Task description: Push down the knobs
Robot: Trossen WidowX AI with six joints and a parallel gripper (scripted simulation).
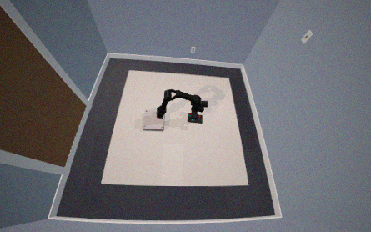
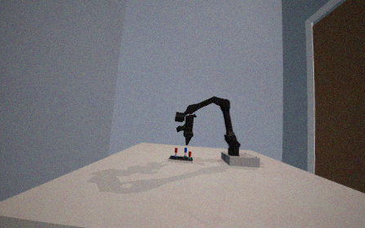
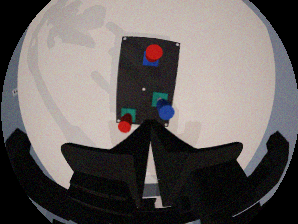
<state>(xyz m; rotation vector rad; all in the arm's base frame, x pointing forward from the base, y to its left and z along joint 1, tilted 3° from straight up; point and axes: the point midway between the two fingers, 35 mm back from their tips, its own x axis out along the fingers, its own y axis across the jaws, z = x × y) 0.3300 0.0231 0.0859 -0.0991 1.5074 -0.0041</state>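
The blue knob lies 2 cm to the right of my gripper tip and 4 cm below it. Round my gripper tip: red knob: 3 cm behind, 3 cm to the left, 6 cm below.
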